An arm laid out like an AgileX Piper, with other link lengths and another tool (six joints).
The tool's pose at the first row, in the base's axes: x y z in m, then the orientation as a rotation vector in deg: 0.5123 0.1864 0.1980 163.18 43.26 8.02
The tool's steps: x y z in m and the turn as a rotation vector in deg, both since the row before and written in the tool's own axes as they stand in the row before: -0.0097 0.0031 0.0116 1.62 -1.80 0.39; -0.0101 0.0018 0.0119 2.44 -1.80 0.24; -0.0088 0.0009 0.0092 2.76 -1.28 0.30; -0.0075 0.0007 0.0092 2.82 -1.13 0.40; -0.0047 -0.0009 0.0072 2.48 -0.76 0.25; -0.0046 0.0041 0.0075 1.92 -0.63 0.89; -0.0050 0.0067 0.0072 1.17 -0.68 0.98; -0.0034 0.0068 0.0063 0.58 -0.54 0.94; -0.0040 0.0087 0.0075 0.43 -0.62 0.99; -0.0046 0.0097 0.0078 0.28 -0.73 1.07; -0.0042 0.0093 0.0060 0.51 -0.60 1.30; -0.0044 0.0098 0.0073 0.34 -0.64 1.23
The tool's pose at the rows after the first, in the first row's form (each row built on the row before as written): 0.5070 0.1771 0.1869 164.59 42.80 4.93; 0.5002 0.1688 0.1754 166.65 42.74 1.48; 0.4934 0.1626 0.1666 169.09 42.72 -1.40; 0.4872 0.1575 0.1578 171.62 42.55 -4.14; 0.4824 0.1556 0.1509 173.84 42.56 -6.26; 0.4797 0.1496 0.1437 -174.27 -41.12 7.92; 0.4776 0.1413 0.1367 -173.65 -39.35 9.34; 0.4768 0.1337 0.1304 -173.53 -37.81 10.36; 0.4759 0.1242 0.1229 -173.56 -36.24 11.45; 0.4745 0.1136 0.1151 -173.75 -34.60 12.67; 0.4733 0.1035 0.1091 -173.77 -32.54 13.75; 0.4716 0.0929 0.1018 -173.90 -30.63 14.85
